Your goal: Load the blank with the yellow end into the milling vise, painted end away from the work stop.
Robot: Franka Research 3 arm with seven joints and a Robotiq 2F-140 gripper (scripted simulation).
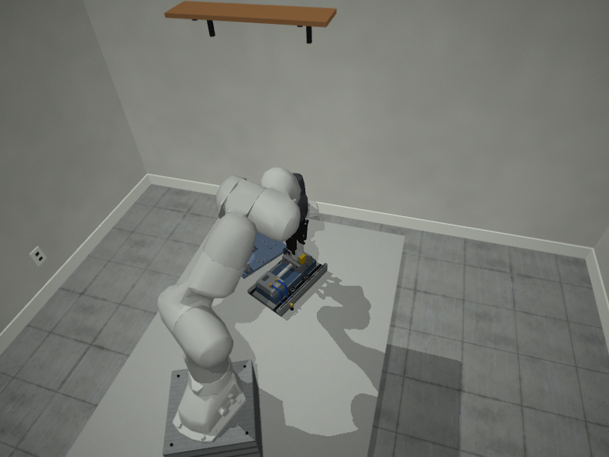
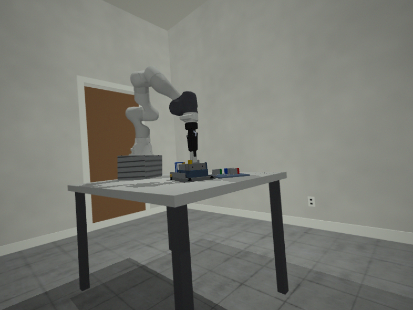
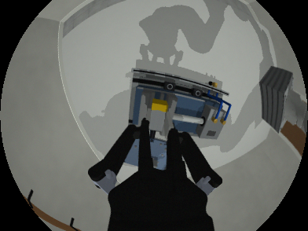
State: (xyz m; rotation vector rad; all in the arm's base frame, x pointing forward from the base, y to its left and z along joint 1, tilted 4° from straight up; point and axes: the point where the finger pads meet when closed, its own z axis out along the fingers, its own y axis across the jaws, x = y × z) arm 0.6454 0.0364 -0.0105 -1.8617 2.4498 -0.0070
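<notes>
Now: the yellow-ended blank 40 mm below my hand. Round my hand: milling vise: 70 mm behind, 20 mm to the left, 100 mm below; green-ended blank: 70 mm behind, 240 mm to the left, 110 mm below; work stop rod: 10 mm ahead, 50 mm to the left, 50 mm below.
</notes>
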